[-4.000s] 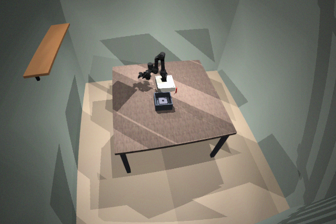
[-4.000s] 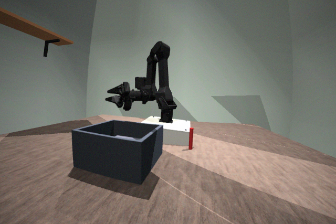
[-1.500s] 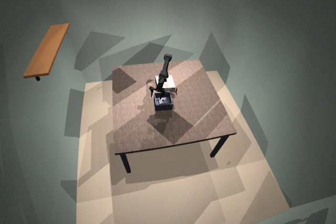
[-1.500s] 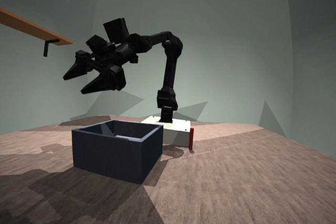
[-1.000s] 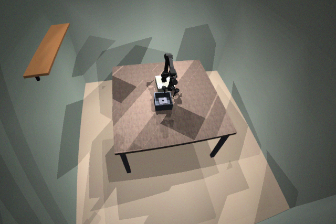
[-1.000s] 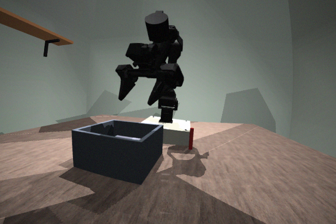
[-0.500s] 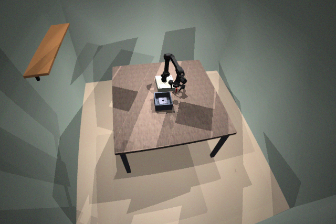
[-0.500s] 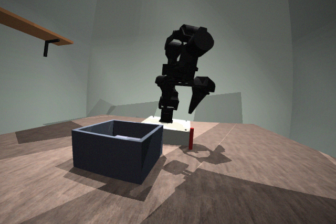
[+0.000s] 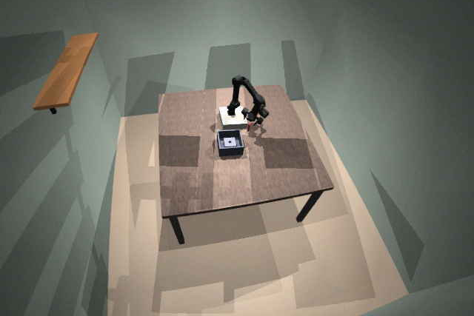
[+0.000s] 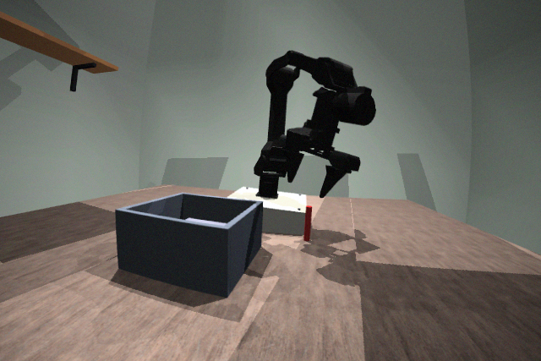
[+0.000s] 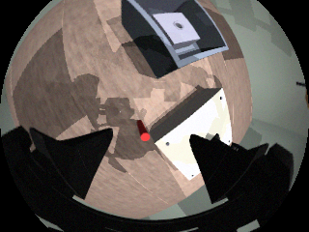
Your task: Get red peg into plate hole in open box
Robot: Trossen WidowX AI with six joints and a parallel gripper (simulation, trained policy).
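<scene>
Right now the red peg is 2 cm behind my gripper tip, 1 cm to the left of it and 8 cm below it. From my gripper tip the other things lie so: dark blue box (12 cm ahead, 19 cm to the right, 9 cm below); then light grey plate (12 cm ahead, 19 cm to the right, 7 cm below).
</scene>
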